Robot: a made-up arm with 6 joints.
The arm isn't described. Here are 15 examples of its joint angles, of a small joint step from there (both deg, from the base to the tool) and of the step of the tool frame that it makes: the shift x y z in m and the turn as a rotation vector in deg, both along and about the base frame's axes.
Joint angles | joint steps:
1: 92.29 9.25 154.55 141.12 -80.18 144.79 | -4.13 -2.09 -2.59 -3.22 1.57 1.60
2: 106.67 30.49 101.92 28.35 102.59 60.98 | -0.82 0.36 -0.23 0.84 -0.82 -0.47
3: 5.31 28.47 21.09 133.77 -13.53 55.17 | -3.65 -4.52 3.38 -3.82 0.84 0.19
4: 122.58 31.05 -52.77 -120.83 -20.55 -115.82 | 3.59 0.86 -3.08 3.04 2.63 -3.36
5: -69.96 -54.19 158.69 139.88 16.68 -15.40 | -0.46 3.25 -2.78 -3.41 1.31 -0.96
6: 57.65 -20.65 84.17 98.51 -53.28 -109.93 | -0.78 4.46 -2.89 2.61 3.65 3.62
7: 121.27 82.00 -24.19 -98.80 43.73 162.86 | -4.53 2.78 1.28 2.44 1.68 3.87
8: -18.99 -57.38 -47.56 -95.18 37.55 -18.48 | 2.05 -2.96 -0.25 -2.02 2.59 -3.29
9: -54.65 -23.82 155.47 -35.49 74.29 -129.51 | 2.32 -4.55 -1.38 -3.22 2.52 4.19
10: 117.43 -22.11 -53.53 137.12 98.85 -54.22 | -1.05 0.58 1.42 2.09 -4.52 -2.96
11: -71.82 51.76 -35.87 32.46 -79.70 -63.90 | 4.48 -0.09 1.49 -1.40 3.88 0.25
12: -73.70 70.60 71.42 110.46 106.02 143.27 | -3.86 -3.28 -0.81 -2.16 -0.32 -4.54
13: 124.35 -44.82 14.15 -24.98 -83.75 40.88 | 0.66 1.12 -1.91 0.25 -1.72 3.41
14: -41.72 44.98 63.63 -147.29 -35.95 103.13 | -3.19 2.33 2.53 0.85 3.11 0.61
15: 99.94 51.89 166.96 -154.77 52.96 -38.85 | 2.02 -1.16 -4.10 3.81 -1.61 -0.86
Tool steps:
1: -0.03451 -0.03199 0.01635 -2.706 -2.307 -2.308
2: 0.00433 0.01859 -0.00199 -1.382 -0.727 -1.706
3: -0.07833 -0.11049 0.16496 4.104 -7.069 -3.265
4: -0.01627 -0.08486 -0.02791 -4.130 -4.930 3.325
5: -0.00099 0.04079 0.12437 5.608 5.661 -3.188
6: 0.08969 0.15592 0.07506 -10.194 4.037 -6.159
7: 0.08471 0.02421 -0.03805 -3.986 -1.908 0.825
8: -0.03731 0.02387 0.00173 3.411 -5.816 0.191
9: -0.06128 0.00559 -0.08105 -3.530 0.181 7.042
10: 0.00594 0.02425 0.01059 4.157 -3.232 -4.261
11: 0.09418 0.00720 -0.00017 -3.642 -3.833 3.256
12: -0.13212 -0.01351 0.08754 1.739 -0.567 -5.576
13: -0.03004 0.04477 -0.01056 -0.601 -4.688 2.225
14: -0.04548 -0.09286 -0.02486 1.053 2.053 -5.508
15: -0.01732 0.02408 0.04020 -1.401 0.946 -1.040
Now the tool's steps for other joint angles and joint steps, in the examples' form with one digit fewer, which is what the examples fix.
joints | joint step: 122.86 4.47 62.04 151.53 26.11 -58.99 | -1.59 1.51 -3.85 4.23 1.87 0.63
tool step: -0.0368 0.1047 -0.0456 -3.92 -6.76 -4.88
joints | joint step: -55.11 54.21 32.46 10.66 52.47 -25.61 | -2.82 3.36 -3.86 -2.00 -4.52 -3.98
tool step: -0.0765 -0.0659 -0.1713 12.97 2.48 -2.71
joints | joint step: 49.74 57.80 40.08 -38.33 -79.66 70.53 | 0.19 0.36 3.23 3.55 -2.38 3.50
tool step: 0.0022 0.0047 0.0381 0.52 -4.06 5.37
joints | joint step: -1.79 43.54 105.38 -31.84 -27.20 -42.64 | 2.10 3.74 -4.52 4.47 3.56 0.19
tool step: 0.1742 0.0401 -0.0919 -0.99 5.13 -2.73
